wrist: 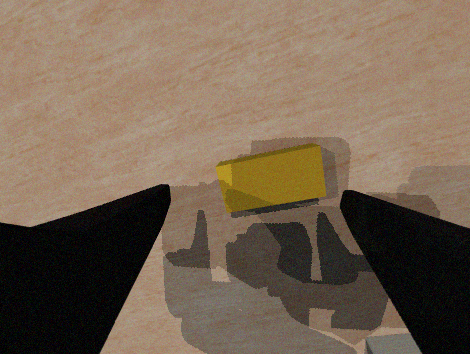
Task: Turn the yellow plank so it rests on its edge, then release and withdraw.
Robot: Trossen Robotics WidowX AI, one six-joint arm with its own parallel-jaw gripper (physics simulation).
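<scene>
The yellow plank point(278, 174) is near the middle of the wrist view, on the wood-grained surface. Its broad face is turned toward the camera, and a thin darker side shows along its upper border. Its long side runs across the view, slightly higher at the right. My gripper point(255, 195) is open, with one black finger on each side of the view. The plank shows between the fingertips and touches neither in this view, with a wider gap on the left than on the right. How high the fingertips are above the surface is hard to tell.
Part of a grey object point(392, 345) shows at the bottom right edge, beside the right finger. Dark overlapping shadows lie on the wood-grained surface point(150, 75) below and around the plank, and more at the right edge.
</scene>
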